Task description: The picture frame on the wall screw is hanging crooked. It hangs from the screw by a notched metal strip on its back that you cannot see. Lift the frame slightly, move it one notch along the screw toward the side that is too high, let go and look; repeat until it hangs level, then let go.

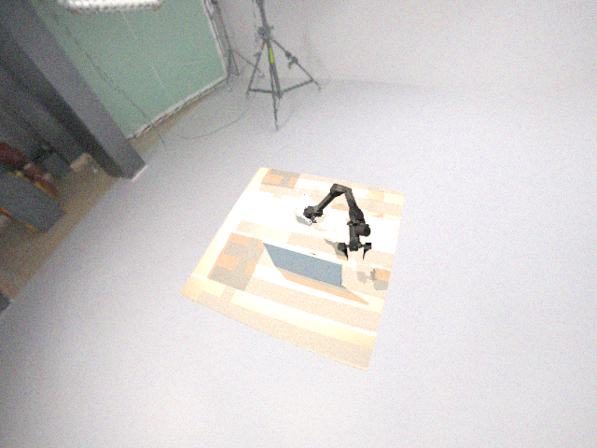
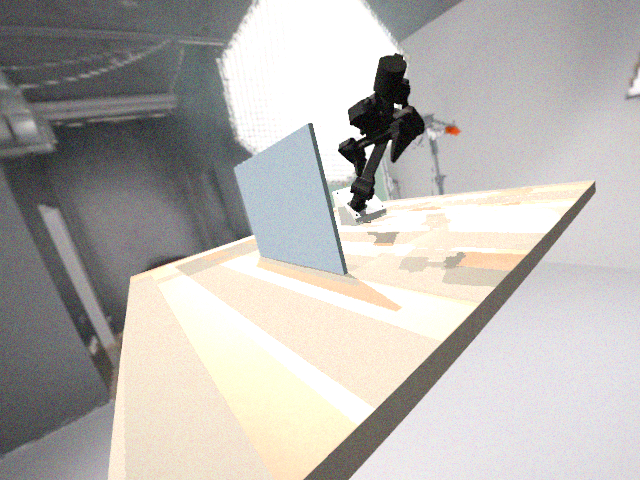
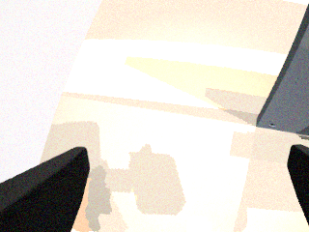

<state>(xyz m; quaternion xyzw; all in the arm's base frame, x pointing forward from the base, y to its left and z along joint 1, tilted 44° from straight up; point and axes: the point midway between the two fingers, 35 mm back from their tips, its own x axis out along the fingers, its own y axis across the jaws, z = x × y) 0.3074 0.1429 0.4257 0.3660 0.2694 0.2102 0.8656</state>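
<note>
My gripper tip is 50 mm short of the picture frame, 280 mm to the left of it and 30 mm above it. From my gripper tip the other things lie so: wall panel: 60 mm ahead, 290 mm to the right, 40 mm below.
</note>
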